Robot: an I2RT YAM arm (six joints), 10 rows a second.
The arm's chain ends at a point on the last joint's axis. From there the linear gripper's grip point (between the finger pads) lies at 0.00 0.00 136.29 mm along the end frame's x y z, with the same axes.
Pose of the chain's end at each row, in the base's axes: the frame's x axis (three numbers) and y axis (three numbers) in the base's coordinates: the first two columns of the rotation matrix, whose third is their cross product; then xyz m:
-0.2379, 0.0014, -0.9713, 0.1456, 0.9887, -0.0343, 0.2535, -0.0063, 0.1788
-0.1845, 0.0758, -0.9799, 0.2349, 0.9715, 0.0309, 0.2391, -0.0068, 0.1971
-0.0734, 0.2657, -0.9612, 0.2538, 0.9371, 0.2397, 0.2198, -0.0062, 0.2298
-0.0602, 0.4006, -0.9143, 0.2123, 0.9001, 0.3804, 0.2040, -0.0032, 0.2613
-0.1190, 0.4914, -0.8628, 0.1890, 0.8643, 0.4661, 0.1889, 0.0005, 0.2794
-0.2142, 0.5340, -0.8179, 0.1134, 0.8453, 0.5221, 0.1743, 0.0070, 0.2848
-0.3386, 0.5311, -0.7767, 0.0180, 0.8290, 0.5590, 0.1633, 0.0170, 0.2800
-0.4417, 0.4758, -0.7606, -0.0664, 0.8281, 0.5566, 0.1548, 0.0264, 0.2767
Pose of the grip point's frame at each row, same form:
-0.2379, 0.0014, -0.9713, 0.1456, 0.9887, -0.0343, 0.3844, -0.0267, 0.1467
-0.1845, 0.0758, -0.9799, 0.2349, 0.9715, 0.0309, 0.3692, -0.0374, 0.1702
-0.0734, 0.2657, -0.9612, 0.2538, 0.9371, 0.2397, 0.3512, -0.0371, 0.2112
-0.0602, 0.4006, -0.9143, 0.2123, 0.9001, 0.3804, 0.3369, -0.0265, 0.2423
-0.1190, 0.4914, -0.8628, 0.1890, 0.8643, 0.4661, 0.3217, -0.0142, 0.2527
-0.2142, 0.5340, -0.8179, 0.1134, 0.8453, 0.5221, 0.3065, 0.0096, 0.2519
-0.3386, 0.5311, -0.7767, 0.0180, 0.8290, 0.5590, 0.2915, 0.0409, 0.2404
-0.4417, 0.4758, -0.7606, -0.0664, 0.8281, 0.5566, 0.2767, 0.0668, 0.2312

